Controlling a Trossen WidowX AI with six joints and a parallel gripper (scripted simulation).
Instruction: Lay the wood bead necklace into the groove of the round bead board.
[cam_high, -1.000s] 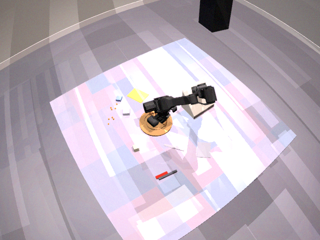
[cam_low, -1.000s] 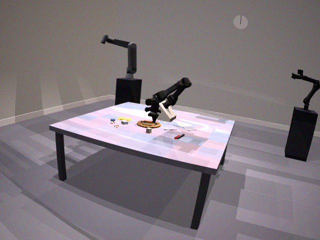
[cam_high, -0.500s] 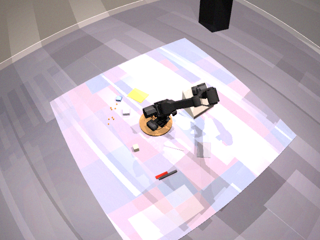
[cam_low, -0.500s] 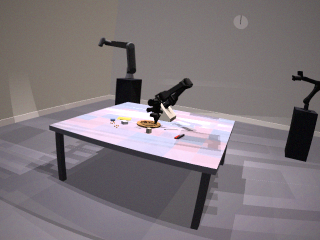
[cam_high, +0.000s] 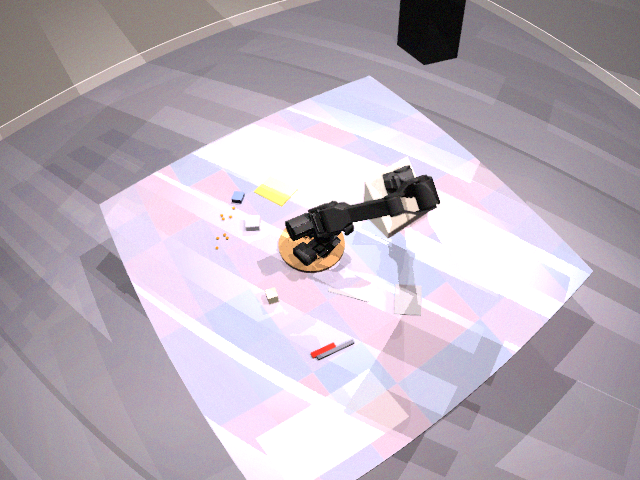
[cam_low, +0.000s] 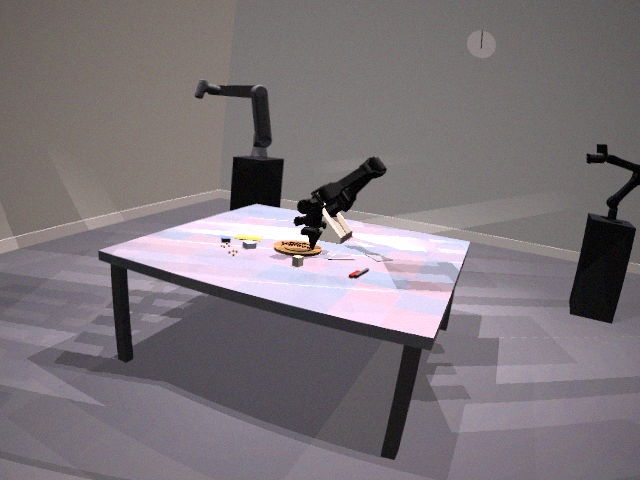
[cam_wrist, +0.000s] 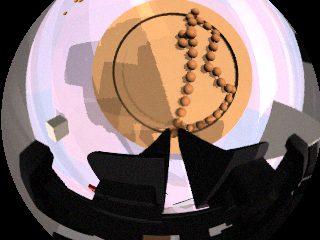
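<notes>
Right now the round bead board is 10 mm ahead of my gripper tip, 60 mm to the right of it and 10 mm below it. The rest, counted from my gripper tip: cream cube (190 mm ahead, 50 mm to the left); white block (140 mm ahead, 220 mm to the right, 10 mm below); thin rod (140 mm to the left, 20 mm below).
</notes>
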